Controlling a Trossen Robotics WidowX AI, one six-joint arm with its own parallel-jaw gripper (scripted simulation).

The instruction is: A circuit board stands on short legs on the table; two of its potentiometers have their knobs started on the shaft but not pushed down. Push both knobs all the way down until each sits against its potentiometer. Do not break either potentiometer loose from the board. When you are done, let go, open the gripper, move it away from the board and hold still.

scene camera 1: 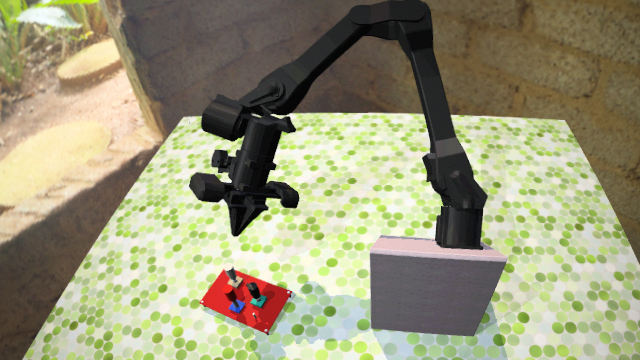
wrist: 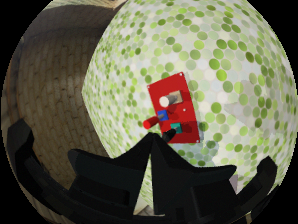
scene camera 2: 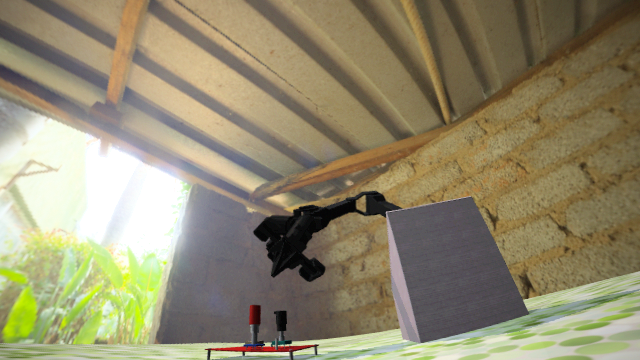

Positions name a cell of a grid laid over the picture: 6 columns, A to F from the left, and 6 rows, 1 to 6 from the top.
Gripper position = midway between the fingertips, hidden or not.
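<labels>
You'd see the gripper in scene camera 1 (C4), the gripper again in the wrist view (D4), and the gripper once more in scene camera 2 (C5).
</labels>
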